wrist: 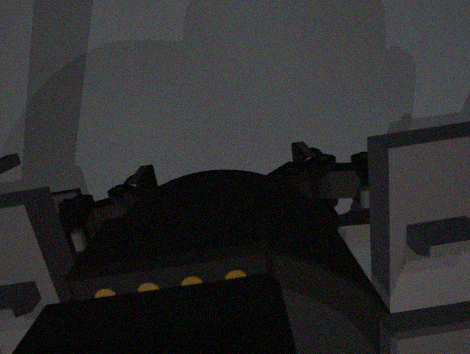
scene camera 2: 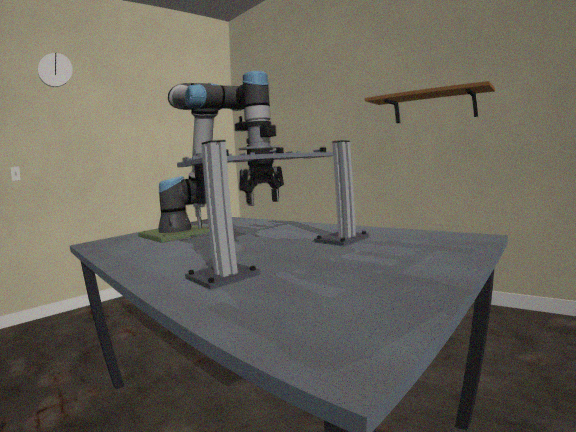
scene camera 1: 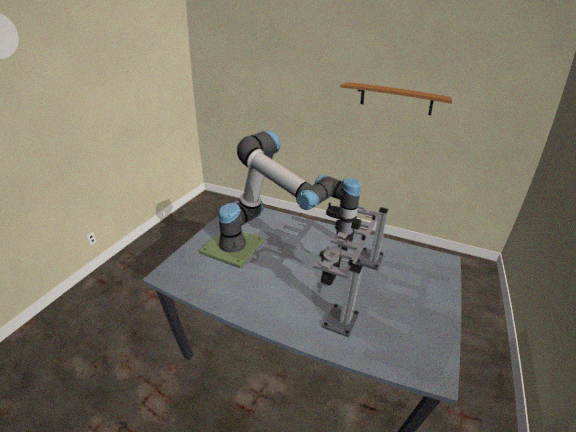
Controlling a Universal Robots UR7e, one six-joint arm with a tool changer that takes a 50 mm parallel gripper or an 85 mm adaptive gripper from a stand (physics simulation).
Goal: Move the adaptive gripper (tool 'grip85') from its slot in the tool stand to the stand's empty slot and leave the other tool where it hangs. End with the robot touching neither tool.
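Frame: origin at the arm's base, x ahead, y left, z up, level; centimetres.
Seen in the pictures: hand, tool point: (scene camera 2: 259, 142); arm's base, link origin: (scene camera 2: 175, 230) (scene camera 1: 232, 244).
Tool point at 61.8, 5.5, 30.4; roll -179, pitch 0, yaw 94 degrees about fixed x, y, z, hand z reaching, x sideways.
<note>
Offsets run from my tool point to a thing's top centre, as dx, dy, dz. "spot": to the spot under its first point. Level surfaces: height alone.
The adaptive gripper (scene camera 2: 263, 198) (wrist: 223, 167) is on the arm's wrist, upright, fingers down and apart, with nothing between them. In scene camera 2, its round plate {spot: +2.6, -2.7, -1.9} (scene camera 2: 257, 148) is at about the height of the stand's rail {spot: +9.4, +5.2, -4.7} (scene camera 2: 295, 155). In the wrist view, pale fork arms (wrist: 425, 190) (wrist: 15, 240) of the stand flank its body closely; contact cannot be told. The other tool {+0.9, -17.7, -2.2} (scene camera 1: 328, 277) hangs in the near-end slot in scene camera 1; its thin fingers (scene camera 2: 199, 217) show behind the post in scene camera 2. The far-end slot beside the far post {spot: +11.7, +22.0, -12.1} (scene camera 1: 381, 232) holds no tool.
The stand's near post {spot: +14.6, -24.0, -12.6} (scene camera 1: 353, 295) (scene camera 2: 220, 215) and far post (scene camera 2: 345, 192) rise from dark foot plates on the grey table {dz -32.2} (scene camera 1: 240, 300) (scene camera 2: 400, 320). The arm's base stands on a green plate (scene camera 1: 210, 252) (scene camera 2: 155, 235). A wooden shelf (scene camera 1: 395, 91) (scene camera 2: 430, 92) is on the wall.
</note>
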